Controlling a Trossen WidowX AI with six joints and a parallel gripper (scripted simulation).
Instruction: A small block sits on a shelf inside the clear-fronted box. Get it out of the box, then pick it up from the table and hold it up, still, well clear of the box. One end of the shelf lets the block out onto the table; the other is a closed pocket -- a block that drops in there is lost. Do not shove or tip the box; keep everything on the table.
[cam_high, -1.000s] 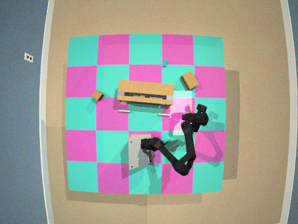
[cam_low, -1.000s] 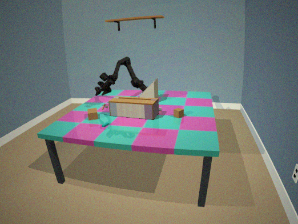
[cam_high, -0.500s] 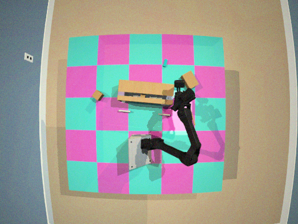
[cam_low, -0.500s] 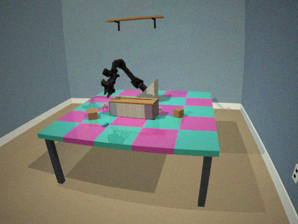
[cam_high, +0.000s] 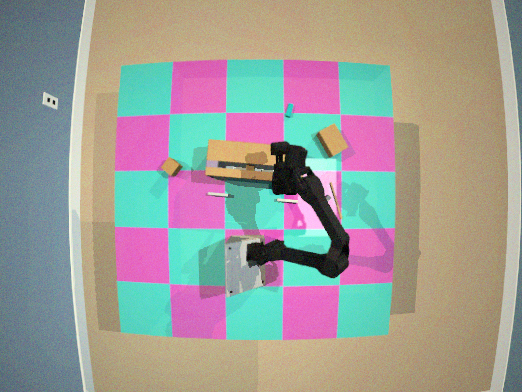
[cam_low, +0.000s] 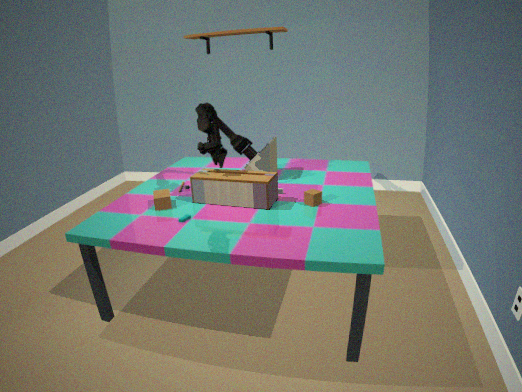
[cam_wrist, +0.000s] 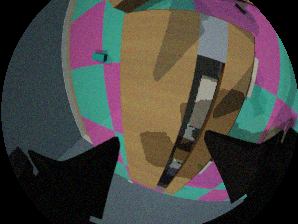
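Right now my gripper tip is 3 cm past the box, 7 cm to the right of it and 10 cm above it. The rest, counted from my gripper tip: small brown cube (2 cm behind, 44 cm to the left, 13 cm below); teal piece (26 cm ahead, 7 cm to the right, 16 cm below); thin rod (14 cm behind, 29 cm to the right, 16 cm below).
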